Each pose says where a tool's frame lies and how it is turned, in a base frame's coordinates. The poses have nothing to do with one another.
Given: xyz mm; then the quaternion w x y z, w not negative.
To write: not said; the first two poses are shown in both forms.
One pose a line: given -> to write
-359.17, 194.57, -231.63, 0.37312, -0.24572, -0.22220, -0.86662 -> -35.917, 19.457, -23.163, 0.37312, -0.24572, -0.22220, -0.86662
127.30, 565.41, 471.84, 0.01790, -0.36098, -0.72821, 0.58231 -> 12.730, 56.541, 47.184, 0.01790, -0.36098, -0.72821, 0.58231
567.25, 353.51, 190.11, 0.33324, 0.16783, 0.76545, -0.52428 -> 56.725, 35.351, 19.011, 0.33324, 0.16783, 0.76545, -0.52428
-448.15, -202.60, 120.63, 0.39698, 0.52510, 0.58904, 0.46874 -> -44.815, -20.260, 12.063, 0.39698, 0.52510, 0.58904, 0.46874
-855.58, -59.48, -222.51, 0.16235, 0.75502, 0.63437, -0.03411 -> -85.558, -5.948, -22.251, 0.16235, 0.75502, 0.63437, -0.03411
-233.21, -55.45, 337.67, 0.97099, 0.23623, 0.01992, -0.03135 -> -23.321, -5.545, 33.767, 0.97099, 0.23623, 0.01992, -0.03135
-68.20, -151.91, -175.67, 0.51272, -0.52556, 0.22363, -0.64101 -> -6.820, -15.191, -17.567, 0.51272, -0.52556, 0.22363, -0.64101
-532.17, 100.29, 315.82, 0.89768, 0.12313, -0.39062, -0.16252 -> -53.217, 10.029, 31.582, 0.89768, 0.12313, -0.39062, -0.16252
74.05, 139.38, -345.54, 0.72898, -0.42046, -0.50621, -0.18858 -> 7.405, 13.938, -34.554, 0.72898, -0.42046, -0.50621, -0.18858
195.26, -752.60, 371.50, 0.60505, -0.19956, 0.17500, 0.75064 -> 19.526, -75.260, 37.150, 0.60505, -0.19956, 0.17500, 0.75064
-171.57, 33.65, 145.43, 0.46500, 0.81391, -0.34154, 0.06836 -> -17.157, 3.365, 14.543, 0.46500, 0.81391, -0.34154, 0.06836
